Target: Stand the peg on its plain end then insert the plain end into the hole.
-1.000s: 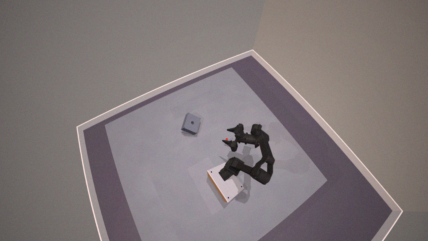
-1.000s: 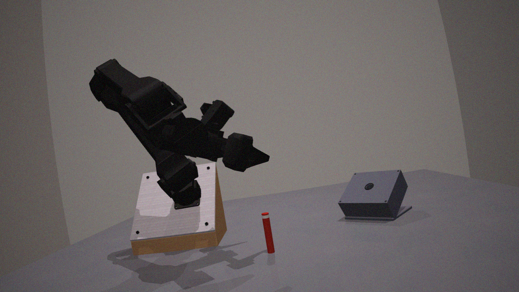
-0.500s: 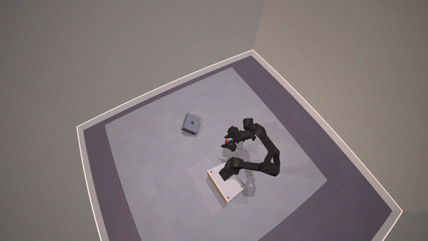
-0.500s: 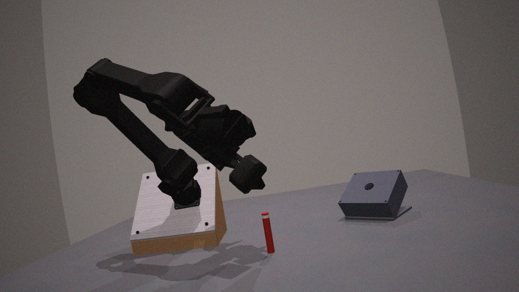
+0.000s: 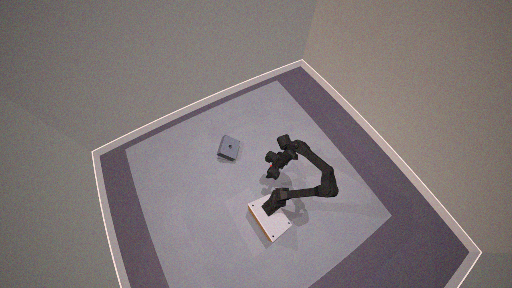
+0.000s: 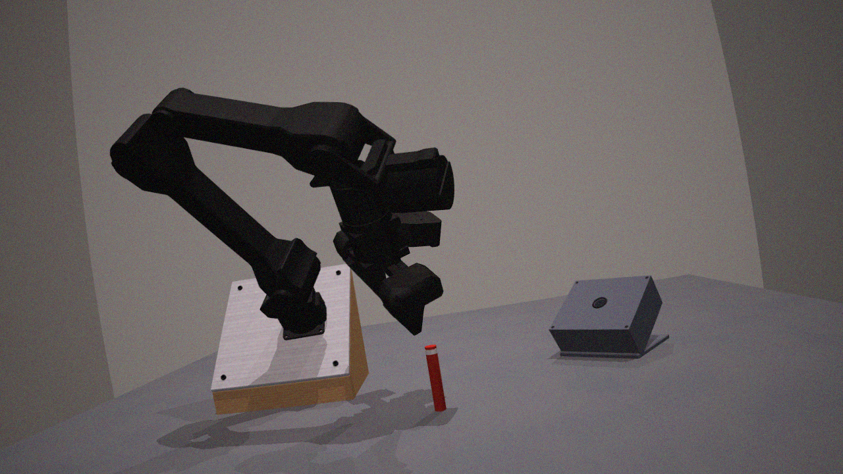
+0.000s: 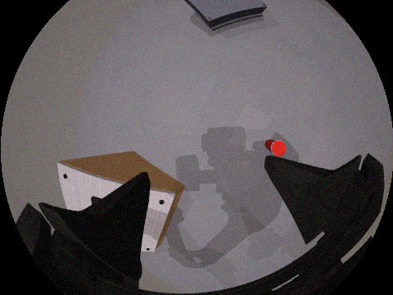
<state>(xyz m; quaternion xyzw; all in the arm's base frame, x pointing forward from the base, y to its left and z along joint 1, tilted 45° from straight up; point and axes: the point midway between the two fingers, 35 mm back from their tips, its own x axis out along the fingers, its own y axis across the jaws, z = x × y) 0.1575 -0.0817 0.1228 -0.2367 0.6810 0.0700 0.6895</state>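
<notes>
Now: the red peg 3 cm ahead of my gripper tip, 5 cm to the right of it and 6 cm below it. The rest, counted from my gripper tip: grey sloped panel 29 cm ahead, 10 cm to the left, 7 cm below.
</notes>
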